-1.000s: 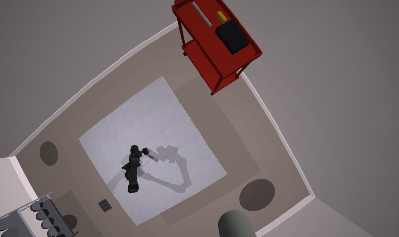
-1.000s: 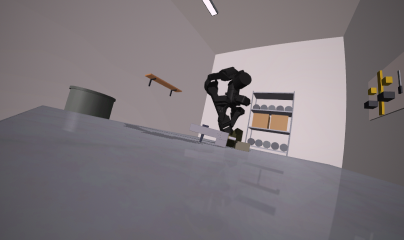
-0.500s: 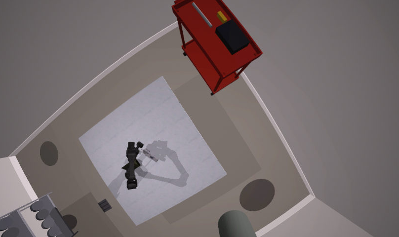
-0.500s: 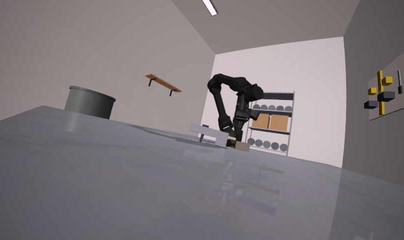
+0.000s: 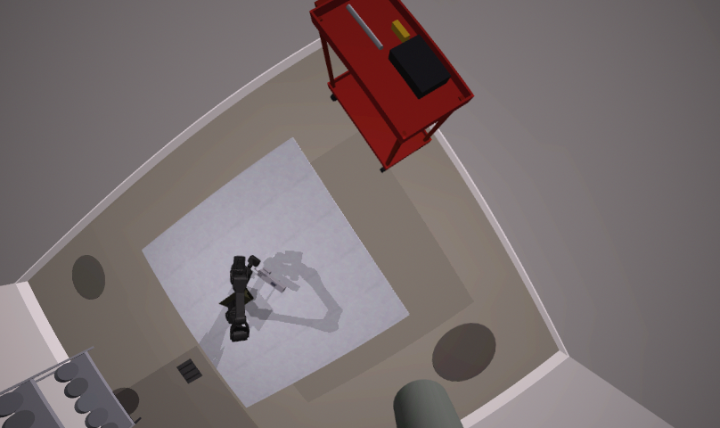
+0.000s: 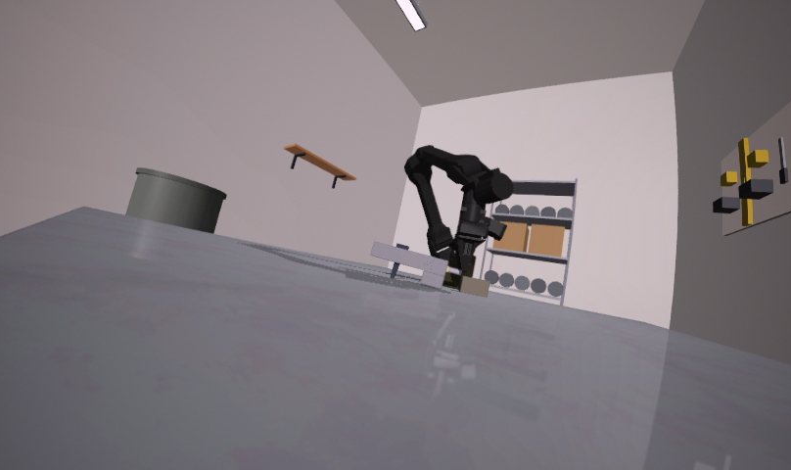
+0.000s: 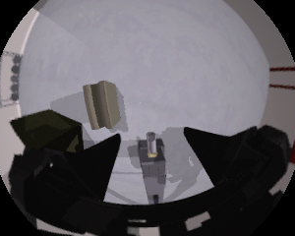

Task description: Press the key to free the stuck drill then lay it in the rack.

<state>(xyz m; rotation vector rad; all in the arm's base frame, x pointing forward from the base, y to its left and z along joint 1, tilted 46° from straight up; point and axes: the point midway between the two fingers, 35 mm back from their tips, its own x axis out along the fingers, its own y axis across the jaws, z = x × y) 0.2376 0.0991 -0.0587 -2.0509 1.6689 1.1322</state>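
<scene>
Now: the drill 20 mm ahead of my gripper tip and 60 mm to the right of it. The rest, counted from my gripper tip: grey block (50 mm ahead, 110 mm to the right).
</scene>
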